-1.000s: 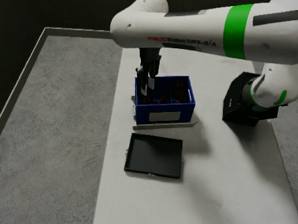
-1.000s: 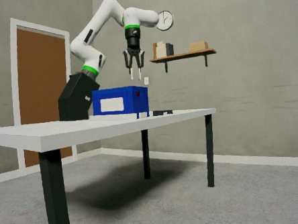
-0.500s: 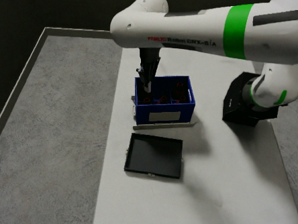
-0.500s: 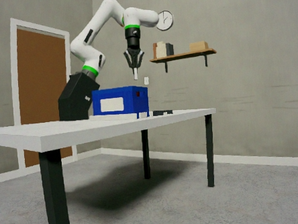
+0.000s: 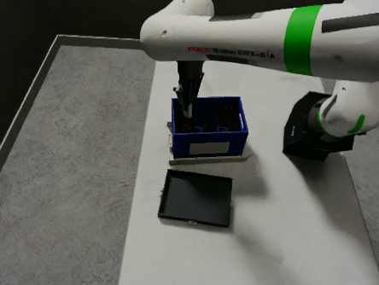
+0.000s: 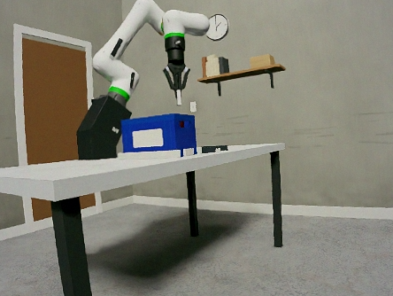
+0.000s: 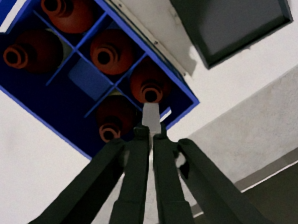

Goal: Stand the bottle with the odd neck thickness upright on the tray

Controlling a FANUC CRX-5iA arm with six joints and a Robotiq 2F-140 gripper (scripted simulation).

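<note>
The crate lies 80 mm behind my hand, 50 mm to the right of it and 170 mm below it. From my hand the other things lie so: dark tray 40 mm behind, 210 mm to the left, 240 mm below.
</note>
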